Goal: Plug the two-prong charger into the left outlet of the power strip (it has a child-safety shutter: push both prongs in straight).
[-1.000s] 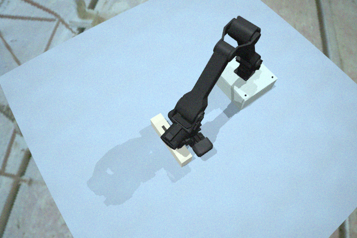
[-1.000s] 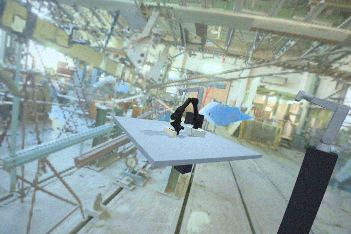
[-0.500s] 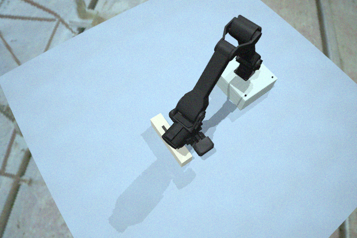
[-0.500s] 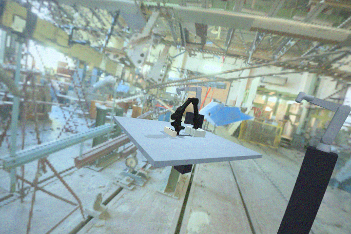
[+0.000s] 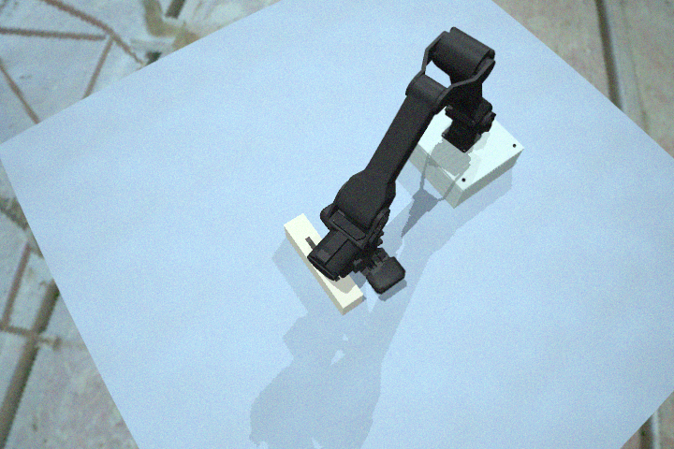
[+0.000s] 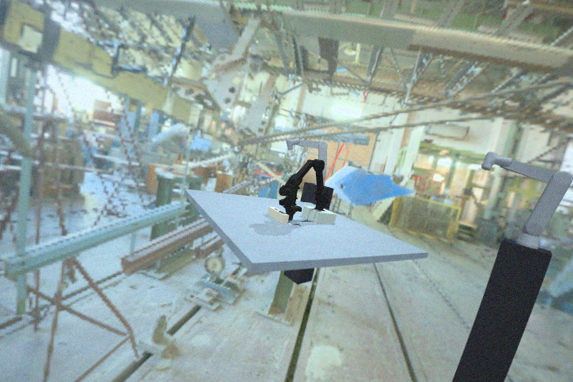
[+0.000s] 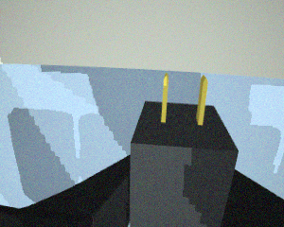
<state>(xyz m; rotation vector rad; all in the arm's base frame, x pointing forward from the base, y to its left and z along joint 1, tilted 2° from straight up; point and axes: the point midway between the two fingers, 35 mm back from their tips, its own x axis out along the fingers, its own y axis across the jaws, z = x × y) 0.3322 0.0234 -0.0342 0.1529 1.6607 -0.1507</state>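
The dark grey charger lies 2 cm ahead of my gripper tip and 1 cm above it.
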